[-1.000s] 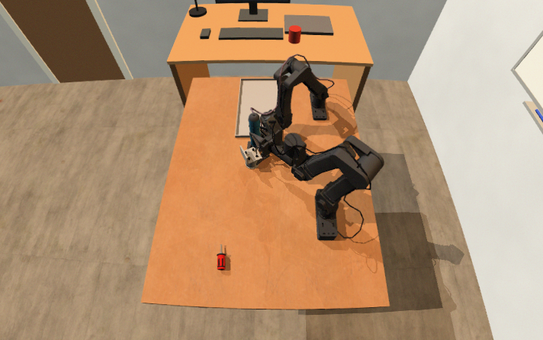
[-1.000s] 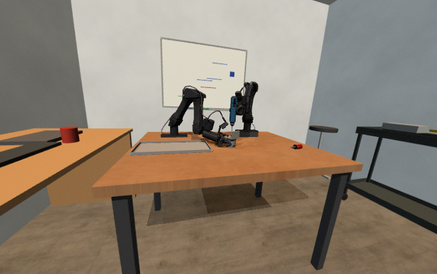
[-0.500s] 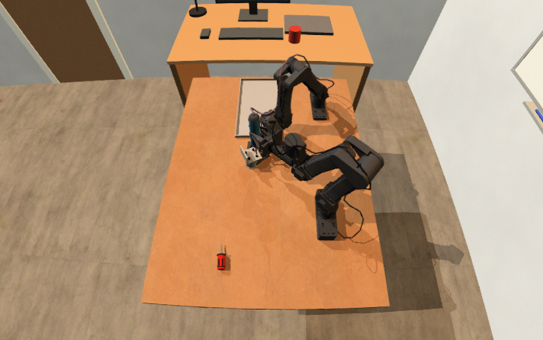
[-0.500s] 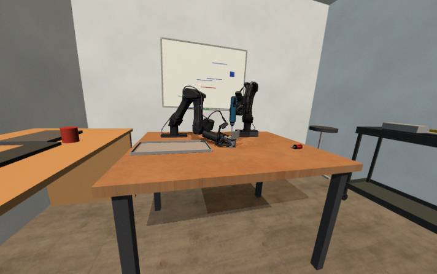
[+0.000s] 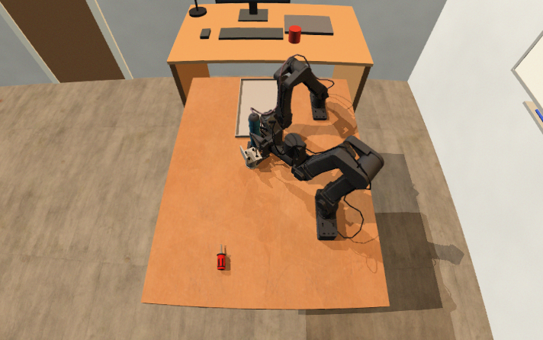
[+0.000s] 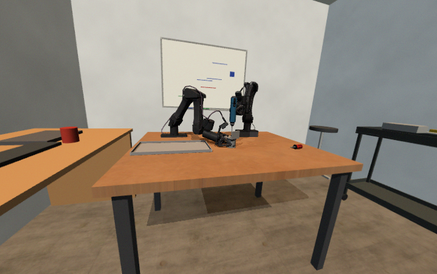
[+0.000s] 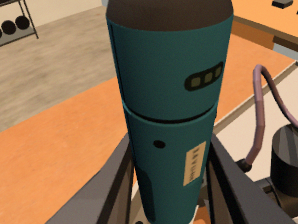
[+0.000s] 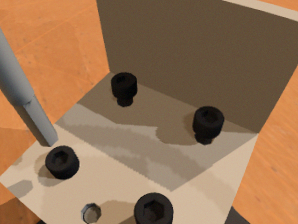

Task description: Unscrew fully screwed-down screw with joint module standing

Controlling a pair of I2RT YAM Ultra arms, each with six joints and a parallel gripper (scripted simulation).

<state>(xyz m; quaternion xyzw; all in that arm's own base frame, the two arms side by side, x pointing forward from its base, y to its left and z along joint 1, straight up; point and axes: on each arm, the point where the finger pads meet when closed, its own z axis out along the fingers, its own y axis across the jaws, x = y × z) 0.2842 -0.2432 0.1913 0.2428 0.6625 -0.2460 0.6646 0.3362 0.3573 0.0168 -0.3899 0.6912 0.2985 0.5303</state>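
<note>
The l-shaped bracket lies 50 mm above my right hand. Also, from my right hand: small red screwdriver: 430 mm to the left, 80 mm ahead, 10 mm below; then grey bit: 80 mm above, 20 mm behind, 10 mm to the left; then grey tray: 360 mm to the right, 20 mm below.
</note>
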